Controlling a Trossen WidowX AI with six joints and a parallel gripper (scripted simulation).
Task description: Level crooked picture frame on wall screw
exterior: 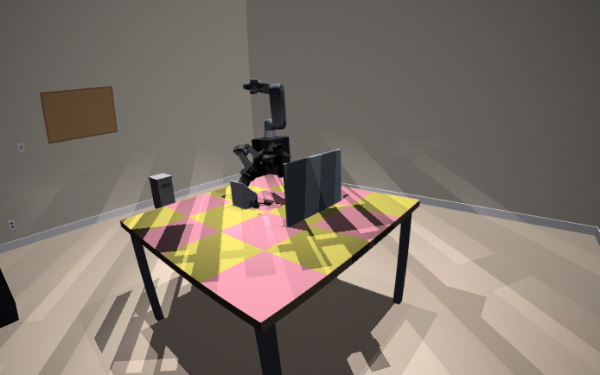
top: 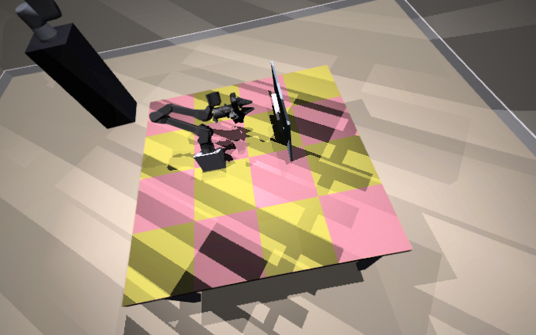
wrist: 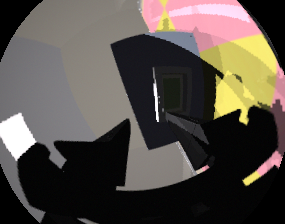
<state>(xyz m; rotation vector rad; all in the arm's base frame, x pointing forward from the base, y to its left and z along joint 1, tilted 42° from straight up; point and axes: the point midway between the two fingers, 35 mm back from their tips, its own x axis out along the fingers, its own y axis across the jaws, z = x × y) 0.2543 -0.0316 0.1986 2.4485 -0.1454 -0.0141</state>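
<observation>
The picture frame is 130 mm ahead of my gripper tip and 110 mm below it. Also, from my gripper tip: upright wall panel: 140 mm ahead, 20 mm to the left, 110 mm below.
</observation>
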